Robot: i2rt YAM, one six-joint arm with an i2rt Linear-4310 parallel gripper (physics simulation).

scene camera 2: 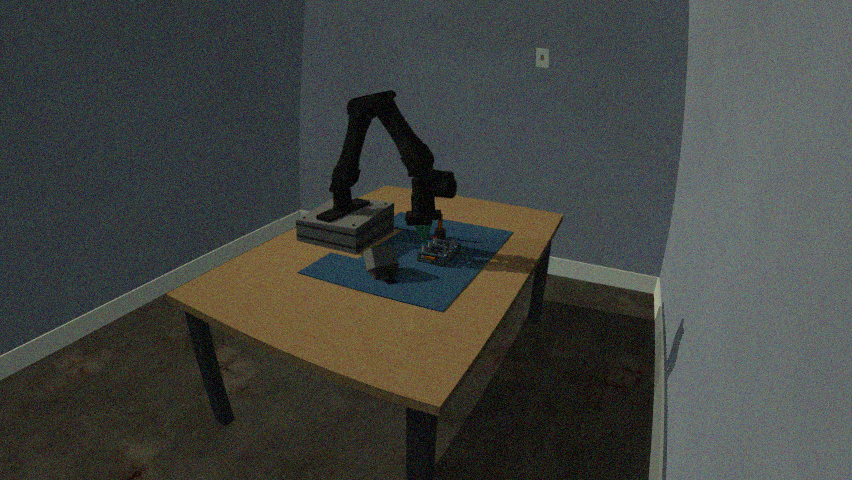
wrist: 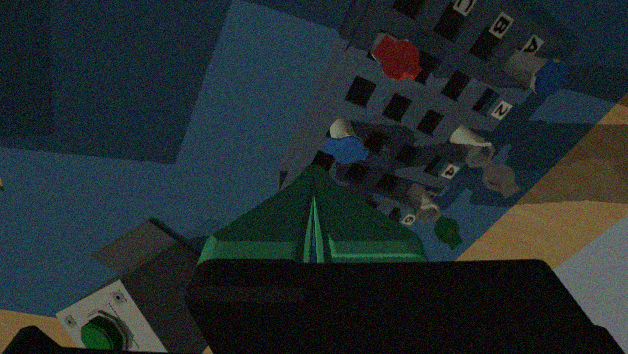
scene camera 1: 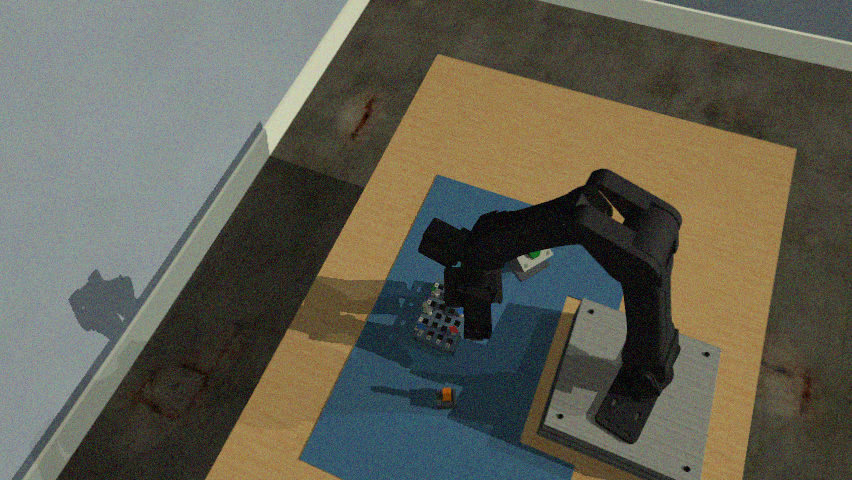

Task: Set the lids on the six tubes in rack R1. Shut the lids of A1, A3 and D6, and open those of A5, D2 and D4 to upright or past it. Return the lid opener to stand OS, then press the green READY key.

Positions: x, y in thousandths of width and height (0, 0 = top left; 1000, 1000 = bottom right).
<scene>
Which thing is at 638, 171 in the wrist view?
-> A red lid.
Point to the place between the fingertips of the gripper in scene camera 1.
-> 549, 632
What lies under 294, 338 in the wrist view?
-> A blue mat.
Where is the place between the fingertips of the gripper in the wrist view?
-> At 499, 499
</scene>
